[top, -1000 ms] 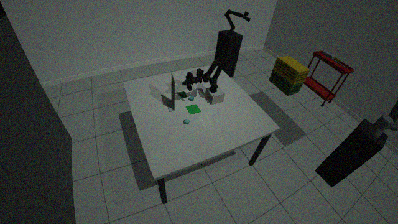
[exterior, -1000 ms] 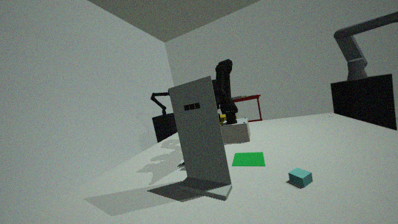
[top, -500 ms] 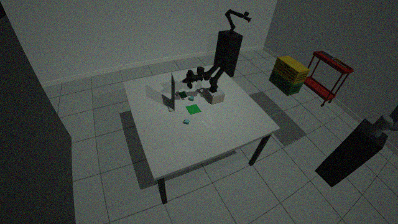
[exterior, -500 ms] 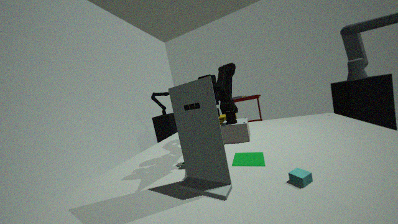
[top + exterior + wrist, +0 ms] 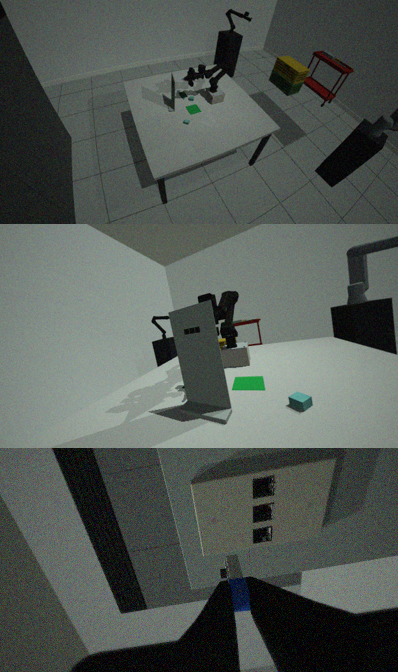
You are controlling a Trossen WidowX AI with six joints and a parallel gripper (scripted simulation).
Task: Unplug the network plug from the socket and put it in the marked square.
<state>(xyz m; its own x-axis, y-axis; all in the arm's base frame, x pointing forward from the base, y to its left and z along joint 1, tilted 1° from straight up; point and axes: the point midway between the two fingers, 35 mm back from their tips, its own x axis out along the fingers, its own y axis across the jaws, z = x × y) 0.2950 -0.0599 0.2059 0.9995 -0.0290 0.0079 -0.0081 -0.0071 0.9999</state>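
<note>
The green marked square is 31 cm below my gripper tip, 12 cm to the left of it and 6 cm behind it. Round my gripper tip: thin pale tab: 1 cm ahead; then blue network plug: right at my gripper tip; then grey upright panel: 15 cm below, 10 cm ahead, 3 cm to the right.
</note>
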